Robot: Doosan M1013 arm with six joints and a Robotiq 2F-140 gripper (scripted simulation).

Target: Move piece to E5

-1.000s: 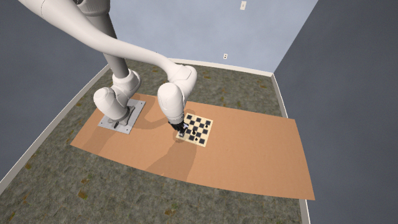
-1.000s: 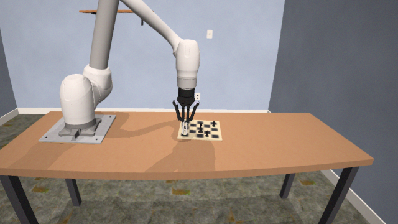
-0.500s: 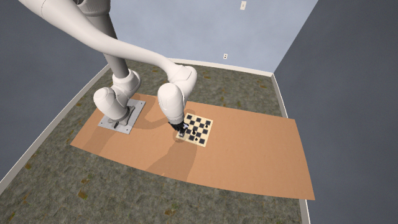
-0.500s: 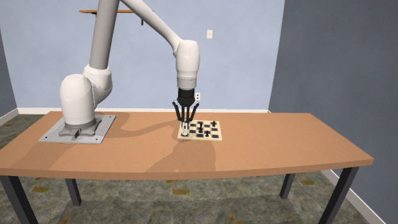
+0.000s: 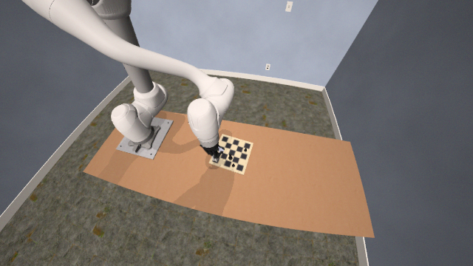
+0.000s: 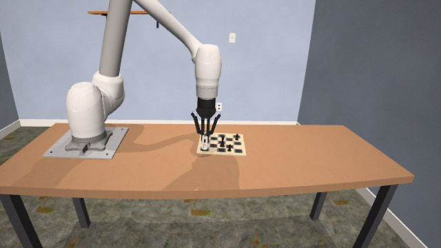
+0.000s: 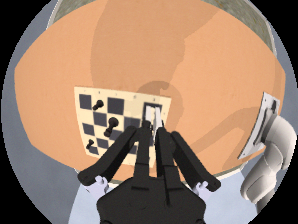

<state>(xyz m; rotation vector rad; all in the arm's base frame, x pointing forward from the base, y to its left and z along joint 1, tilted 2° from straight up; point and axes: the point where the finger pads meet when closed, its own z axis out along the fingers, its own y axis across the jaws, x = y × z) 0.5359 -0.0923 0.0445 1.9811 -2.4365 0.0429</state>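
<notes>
Right now my hand is 3 cm above the pale chess piece. The rest, counted from my hand: chessboard 9 cm ahead, 6 cm to the left, 4 cm below.
</notes>
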